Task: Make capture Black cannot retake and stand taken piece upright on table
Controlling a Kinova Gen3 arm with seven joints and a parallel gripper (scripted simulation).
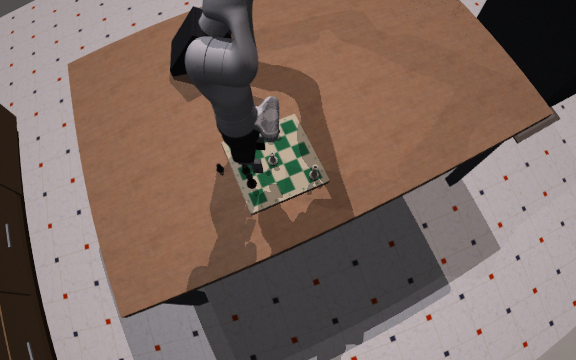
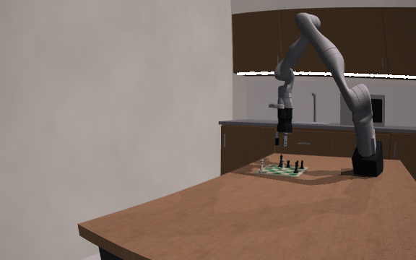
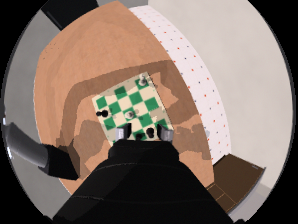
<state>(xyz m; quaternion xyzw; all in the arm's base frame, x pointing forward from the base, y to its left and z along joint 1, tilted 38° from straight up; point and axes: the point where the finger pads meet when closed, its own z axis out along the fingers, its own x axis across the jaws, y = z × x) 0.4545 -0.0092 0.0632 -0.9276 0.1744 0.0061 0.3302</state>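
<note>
Right now the cream chessboard is 4 cm behind my hand, 4 cm to the left of it and 13 cm below it.
</note>
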